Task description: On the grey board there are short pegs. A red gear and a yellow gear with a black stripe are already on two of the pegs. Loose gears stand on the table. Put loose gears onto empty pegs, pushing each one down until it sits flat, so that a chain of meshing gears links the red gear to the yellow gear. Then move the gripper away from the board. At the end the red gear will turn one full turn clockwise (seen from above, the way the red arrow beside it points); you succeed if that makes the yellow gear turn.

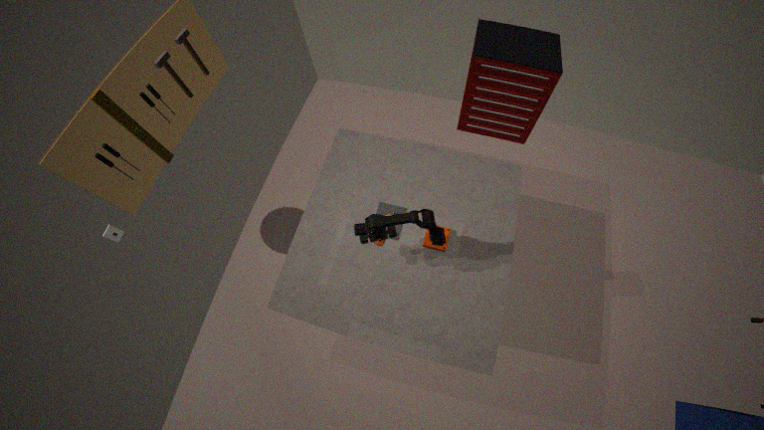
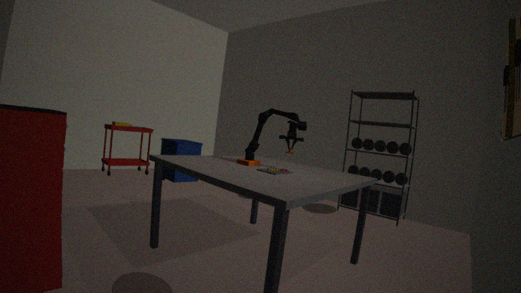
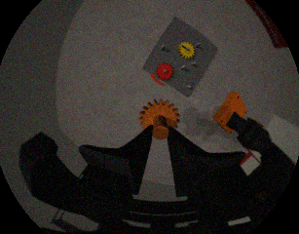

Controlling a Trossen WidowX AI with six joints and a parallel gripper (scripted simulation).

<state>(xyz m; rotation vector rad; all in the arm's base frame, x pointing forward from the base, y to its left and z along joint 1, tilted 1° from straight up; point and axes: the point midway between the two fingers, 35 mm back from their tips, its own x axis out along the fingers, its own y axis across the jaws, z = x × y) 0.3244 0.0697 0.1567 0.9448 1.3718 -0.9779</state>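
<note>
The yellow gear is 18 cm to the right of my gripper tip, 15 cm below it and 2 cm behind it. Round my gripper tip: orange gear 1 cm below; then red arrow 16 cm below, 6 cm to the right, 3 cm ahead.
</note>
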